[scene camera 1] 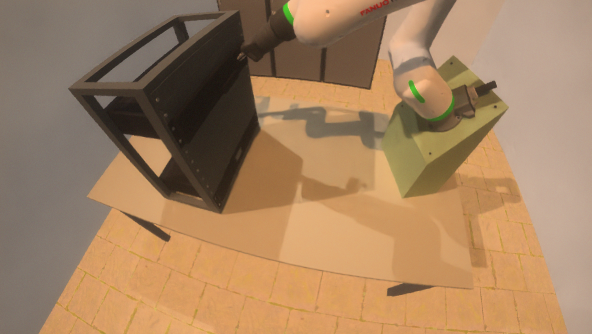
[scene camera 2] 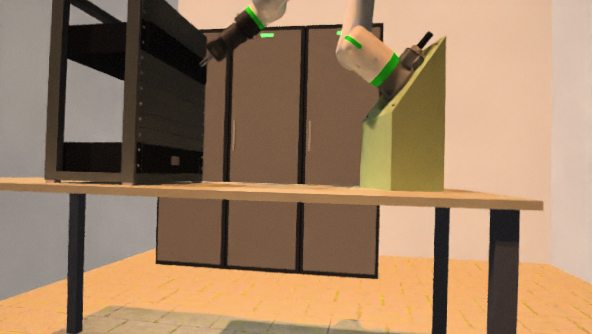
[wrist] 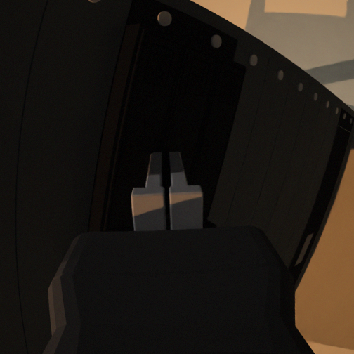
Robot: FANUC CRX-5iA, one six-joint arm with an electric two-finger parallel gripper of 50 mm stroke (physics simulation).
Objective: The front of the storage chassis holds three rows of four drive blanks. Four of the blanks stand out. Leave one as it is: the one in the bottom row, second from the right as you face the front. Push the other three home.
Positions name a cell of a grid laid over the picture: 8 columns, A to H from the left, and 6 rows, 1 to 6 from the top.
In view: my gripper (scene camera 2: C2) and a black rack (scene camera 2: C2).
The black rack is seen too in scene camera 1 (scene camera 1: C2) and in the wrist view (wrist: C2).
